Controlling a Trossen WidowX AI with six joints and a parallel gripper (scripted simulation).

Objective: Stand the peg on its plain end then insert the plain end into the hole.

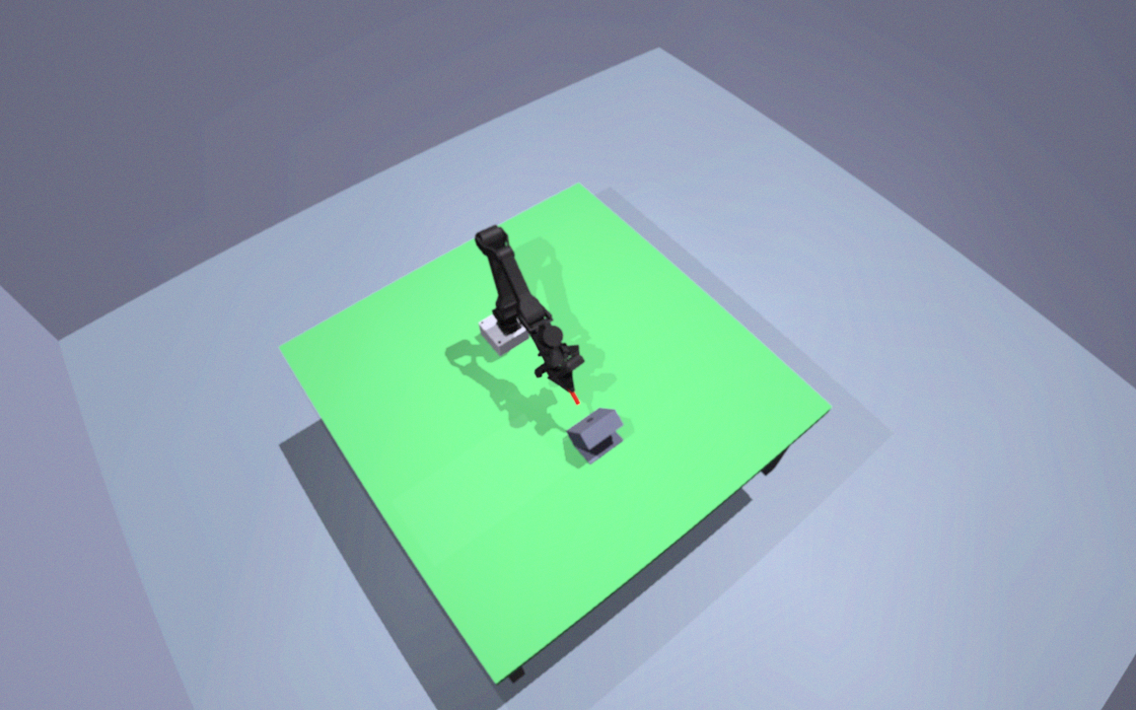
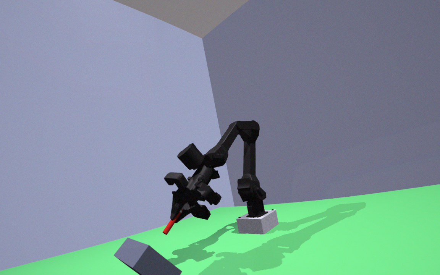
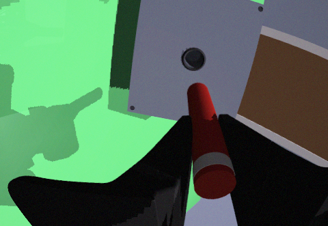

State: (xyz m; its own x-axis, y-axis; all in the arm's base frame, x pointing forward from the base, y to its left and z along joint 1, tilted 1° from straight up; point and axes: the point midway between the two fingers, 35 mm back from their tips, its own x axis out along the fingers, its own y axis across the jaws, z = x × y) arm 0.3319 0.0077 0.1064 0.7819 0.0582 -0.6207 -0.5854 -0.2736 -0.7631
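Right now the grey sloped panel is 100 mm ahead of my gripper tip, 80 mm below it and 10 mm to the left of it. Also, from my gripper tip: red peg (10 mm behind, 10 mm above).
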